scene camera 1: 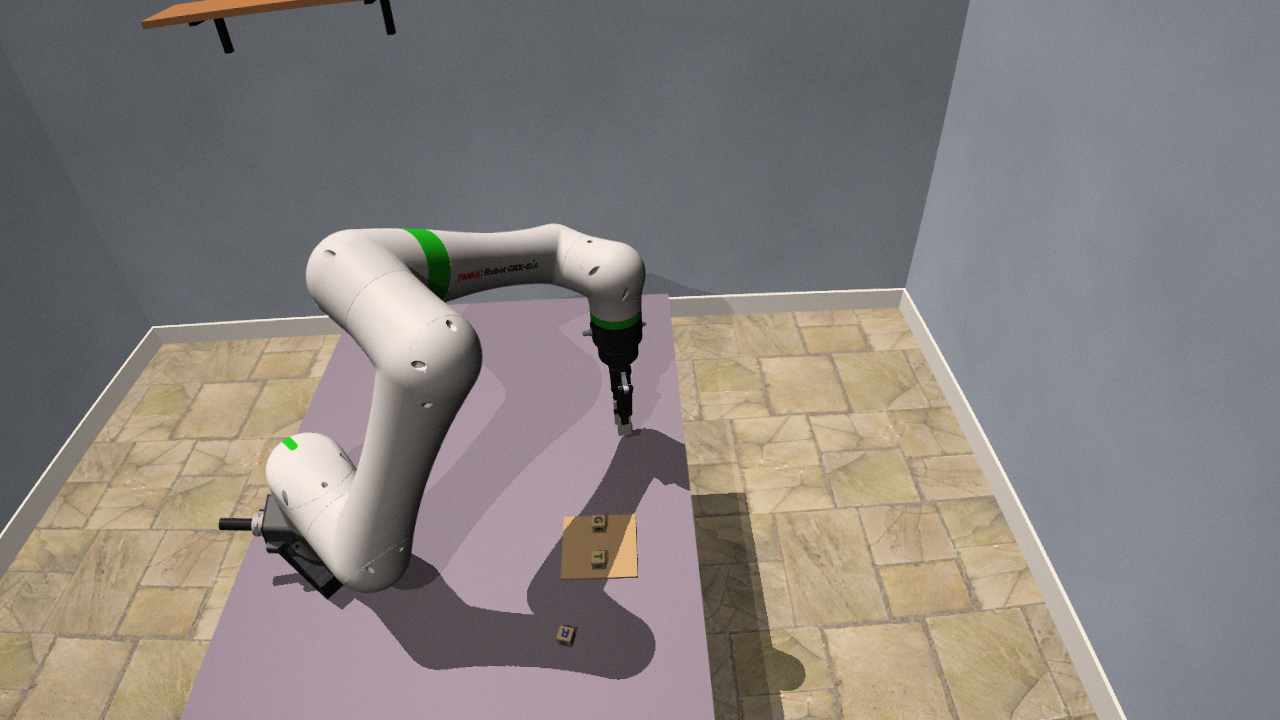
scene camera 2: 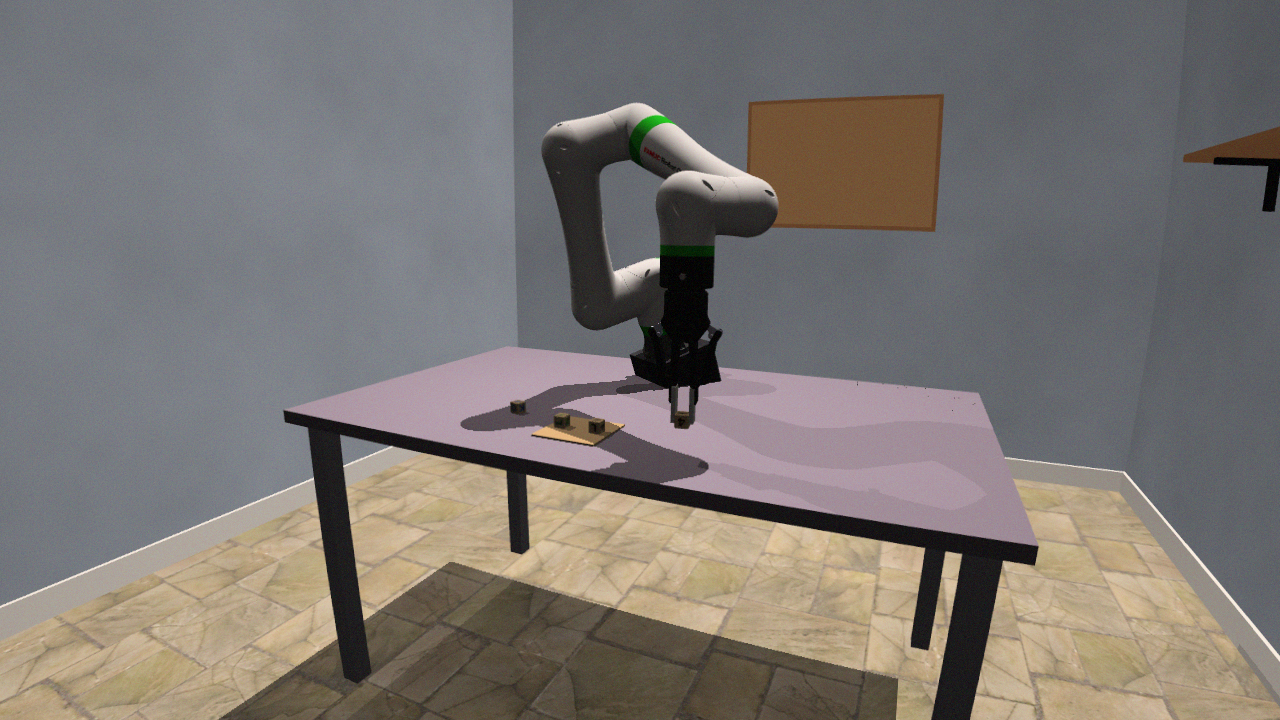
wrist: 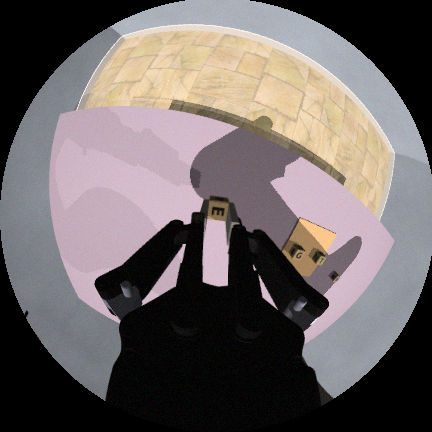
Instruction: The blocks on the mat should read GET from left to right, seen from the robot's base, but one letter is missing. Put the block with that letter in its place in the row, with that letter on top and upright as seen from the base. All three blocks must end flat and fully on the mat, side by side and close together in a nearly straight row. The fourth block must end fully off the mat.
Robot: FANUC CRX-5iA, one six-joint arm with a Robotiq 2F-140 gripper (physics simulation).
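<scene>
My gripper (scene camera 1: 624, 428) (scene camera 2: 682, 413) (wrist: 217, 209) is shut on the E block (scene camera 2: 682, 420) (wrist: 218, 210) and holds it above the table, beyond the G end of the row. The E faces the wrist camera; in scene camera 1 the finger hides most of this block. The tan mat (scene camera 1: 623, 548) (scene camera 2: 572, 437) (wrist: 306, 229) bears the G block (scene camera 1: 598, 522) (scene camera 2: 597, 426) (wrist: 297, 253) at left as seen from the base and the T block (scene camera 1: 597, 558) (scene camera 2: 561, 420) (wrist: 318, 257) at right. A gap about one block wide or slightly more separates them.
The R block (scene camera 1: 564, 634) (scene camera 2: 518, 406) (wrist: 334, 276) lies on the lilac table (scene camera 1: 501, 689) (scene camera 2: 859, 474) (wrist: 115, 200), off the mat, beyond the T end. The arm's shadow crosses the mat. The table's outer edge runs past the mat's far side.
</scene>
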